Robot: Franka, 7 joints.
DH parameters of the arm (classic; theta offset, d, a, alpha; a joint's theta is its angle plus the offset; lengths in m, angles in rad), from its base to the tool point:
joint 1: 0 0.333 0 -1.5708
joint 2: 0 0 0 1.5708
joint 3: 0 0.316 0.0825 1.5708
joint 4: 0 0 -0.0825 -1.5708
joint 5: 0 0.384 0 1.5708
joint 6: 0 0 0.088 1.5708
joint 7: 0 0.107 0 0
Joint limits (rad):
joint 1: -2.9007..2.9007
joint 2: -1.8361..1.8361
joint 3: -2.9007..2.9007
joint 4: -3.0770..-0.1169
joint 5: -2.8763..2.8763
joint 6: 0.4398..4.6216
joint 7: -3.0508..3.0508
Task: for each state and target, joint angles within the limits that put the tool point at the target. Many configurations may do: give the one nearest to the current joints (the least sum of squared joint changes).
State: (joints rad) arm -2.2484 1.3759 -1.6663 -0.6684 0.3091 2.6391 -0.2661
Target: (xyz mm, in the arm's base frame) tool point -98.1 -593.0 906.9
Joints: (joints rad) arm -1.7587 0.8377 -1.6766 -0.1169 0.3477 3.0311 -0.2661
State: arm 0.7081 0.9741 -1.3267 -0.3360 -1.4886 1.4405 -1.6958
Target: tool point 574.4 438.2 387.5
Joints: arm 0.8915 1.6048 -1.1930 -0.2722 -1.3841 0.8705 -1.6958
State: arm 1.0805 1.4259 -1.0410 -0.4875 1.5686 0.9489 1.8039
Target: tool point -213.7 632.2 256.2
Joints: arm 1.8151 1.5043 -0.9140 -0.1169 1.6401 0.5145 1.8039
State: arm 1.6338 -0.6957 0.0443 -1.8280 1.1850 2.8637 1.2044
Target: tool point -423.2 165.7 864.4
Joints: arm 1.9219 -0.4596 0.6464 -1.7056 1.1516 2.7161 1.2044
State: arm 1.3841 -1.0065 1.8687 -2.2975 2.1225 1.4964 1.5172
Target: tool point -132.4 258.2 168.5
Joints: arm 0.8489 -1.3236 1.7599 -2.9695 2.0675 1.7330 1.5172
